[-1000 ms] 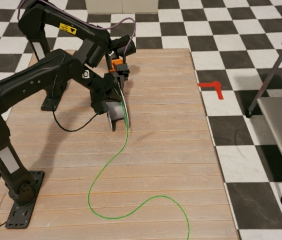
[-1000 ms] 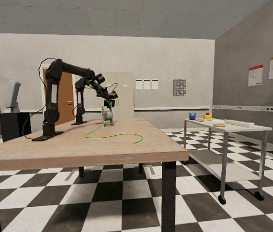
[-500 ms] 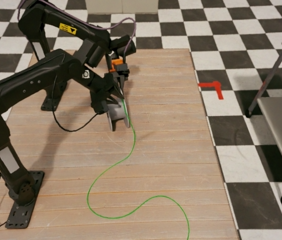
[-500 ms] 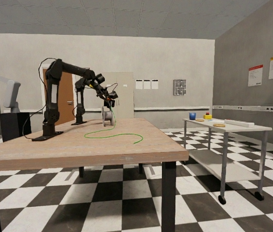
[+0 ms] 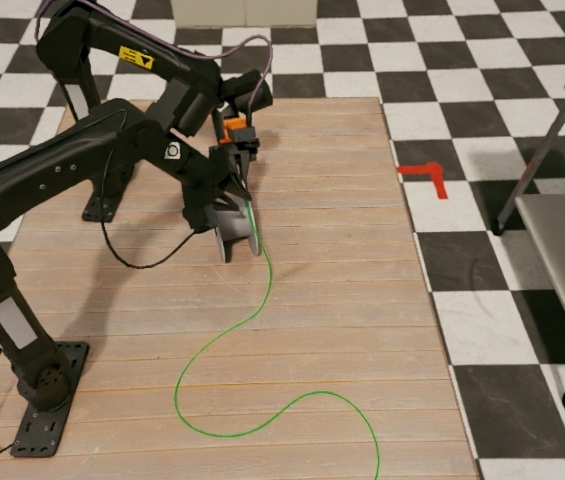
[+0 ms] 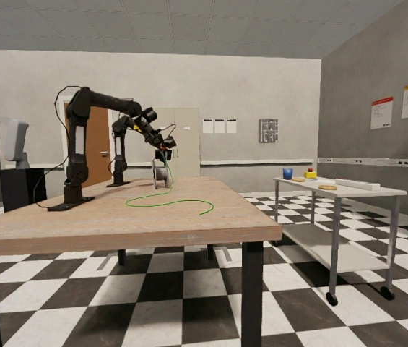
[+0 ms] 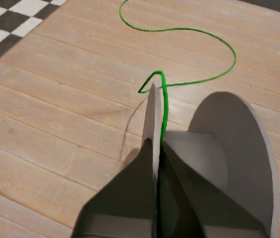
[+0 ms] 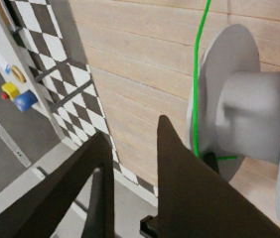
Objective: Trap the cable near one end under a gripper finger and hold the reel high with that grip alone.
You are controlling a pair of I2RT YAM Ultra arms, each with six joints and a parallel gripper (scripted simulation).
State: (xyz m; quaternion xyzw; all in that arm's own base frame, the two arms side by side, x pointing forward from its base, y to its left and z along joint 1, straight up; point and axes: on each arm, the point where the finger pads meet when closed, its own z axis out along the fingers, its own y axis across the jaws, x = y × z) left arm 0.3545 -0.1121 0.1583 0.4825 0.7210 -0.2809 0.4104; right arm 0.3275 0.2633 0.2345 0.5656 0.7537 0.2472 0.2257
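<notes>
Right now my left hand is 70 mm above the grey reel, 30 mm past it and 10 mm to the left of it.
</notes>
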